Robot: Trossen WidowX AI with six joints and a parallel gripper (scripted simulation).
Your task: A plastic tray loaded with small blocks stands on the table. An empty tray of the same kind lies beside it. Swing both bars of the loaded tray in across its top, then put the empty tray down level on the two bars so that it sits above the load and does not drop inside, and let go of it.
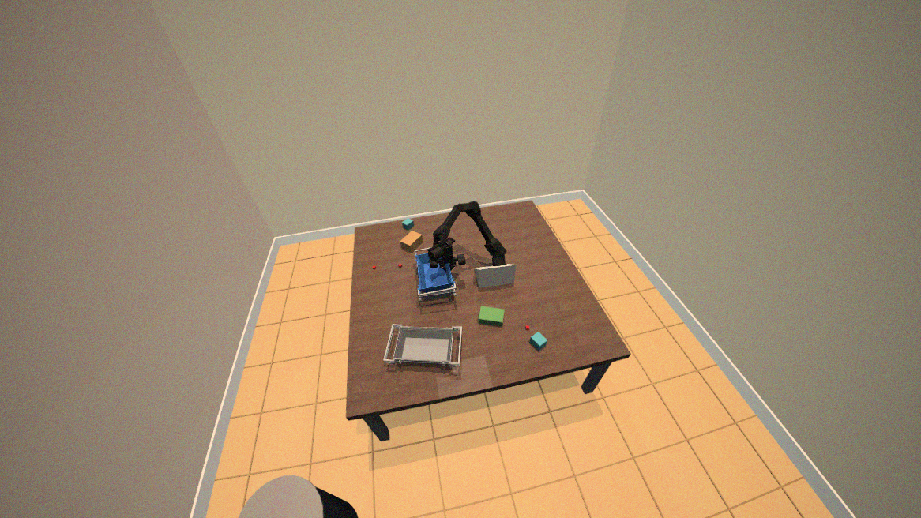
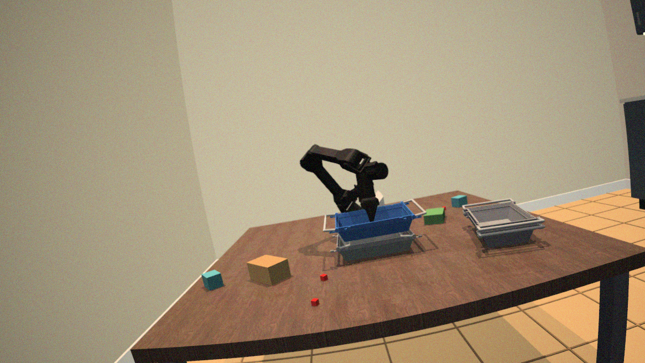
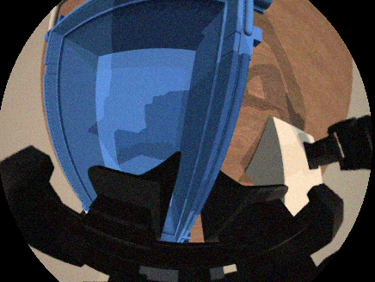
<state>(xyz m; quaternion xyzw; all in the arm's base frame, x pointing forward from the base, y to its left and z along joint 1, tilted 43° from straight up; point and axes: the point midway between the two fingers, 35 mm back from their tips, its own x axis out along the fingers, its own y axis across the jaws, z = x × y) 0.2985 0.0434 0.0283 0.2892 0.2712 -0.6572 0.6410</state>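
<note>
The blue tray lies 70 mm ahead of my gripper tip and 30 mm above it. Also, from my gripper tip: orange block: 370 mm to the right, 180 mm ahead, 60 mm below; green block: 290 mm to the left, 170 mm behind, 60 mm below.
</note>
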